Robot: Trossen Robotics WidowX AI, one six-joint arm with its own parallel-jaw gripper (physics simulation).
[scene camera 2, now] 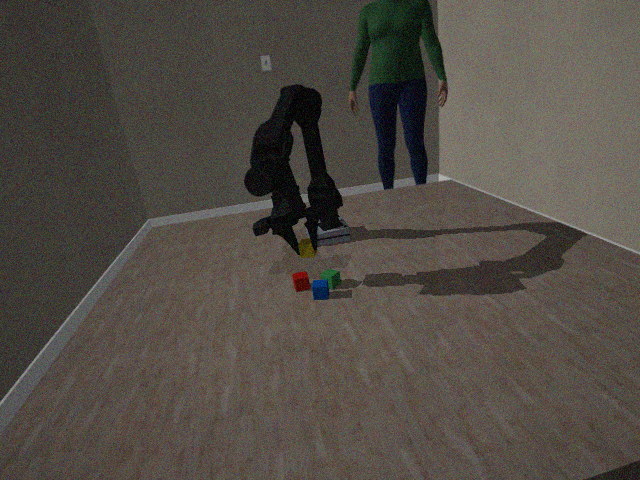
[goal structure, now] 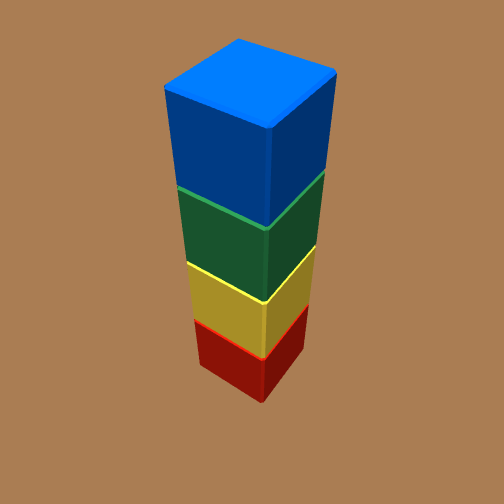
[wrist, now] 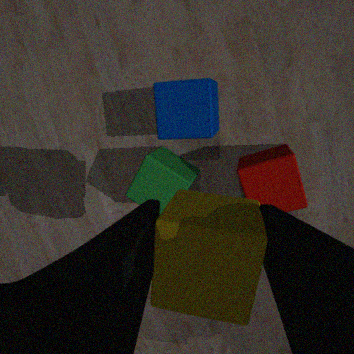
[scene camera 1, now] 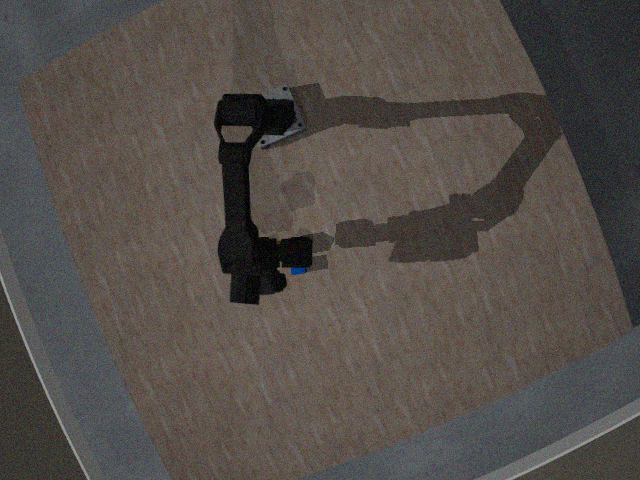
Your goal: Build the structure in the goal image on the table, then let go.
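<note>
My gripper [scene camera 2: 307,250] [wrist: 208,213] is shut on a yellow cube [scene camera 2: 307,248] [wrist: 207,265] and holds it above the table. A blue cube [scene camera 1: 298,270] [scene camera 2: 320,289] [wrist: 184,109], a green cube [scene camera 2: 330,278] [wrist: 161,177] and a red cube [scene camera 2: 300,281] [wrist: 272,179] rest on the table, apart from one another. In the wrist view the blue cube is at the top, the green one left of the middle, the red one at the right. The yellow cube hides the green cube's lower corner there. In scene camera 1 the arm hides the red, green and yellow cubes.
The arm's base plate [scene camera 1: 280,135] [scene camera 2: 334,236] stands on the wood-grained table [scene camera 1: 387,335] [scene camera 2: 361,387] behind the cubes. The arm's long shadow falls across the right side. A person [scene camera 2: 397,46] in a green top stands at the back in scene camera 2, near the walls.
</note>
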